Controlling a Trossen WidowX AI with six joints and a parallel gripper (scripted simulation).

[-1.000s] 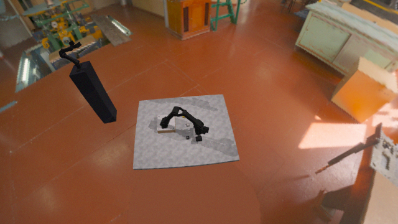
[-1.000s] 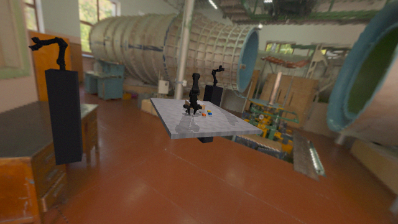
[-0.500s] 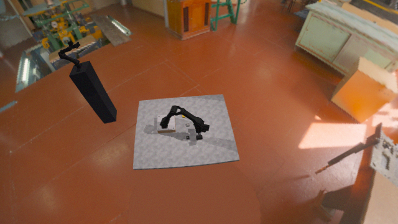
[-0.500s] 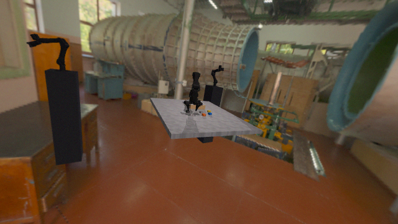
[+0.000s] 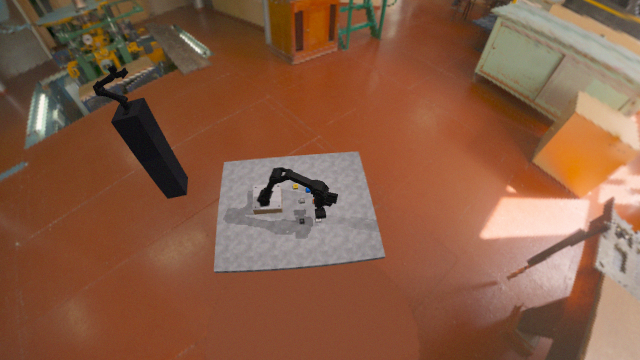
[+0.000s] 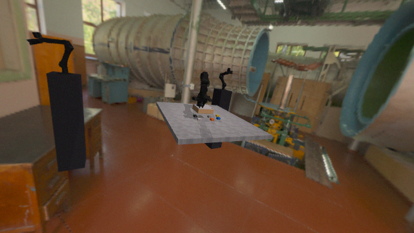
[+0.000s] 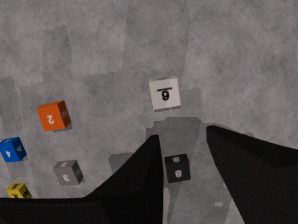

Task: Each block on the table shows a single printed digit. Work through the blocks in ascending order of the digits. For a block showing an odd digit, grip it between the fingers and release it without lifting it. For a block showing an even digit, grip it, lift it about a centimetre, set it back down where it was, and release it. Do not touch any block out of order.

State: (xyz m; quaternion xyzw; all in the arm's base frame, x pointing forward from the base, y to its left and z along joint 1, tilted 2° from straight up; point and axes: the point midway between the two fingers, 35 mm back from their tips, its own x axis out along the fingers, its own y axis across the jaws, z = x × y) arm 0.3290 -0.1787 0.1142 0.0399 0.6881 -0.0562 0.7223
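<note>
My gripper tip is now 120 mm above the black block, 110 mm past it and 10 mm to the right of it. Also, from my gripper tip: white block (120 mm below); orange block (140 mm to the left, 120 mm below, 10 mm ahead); grey block (170 mm to the left, 120 mm below, 70 mm behind).
</note>
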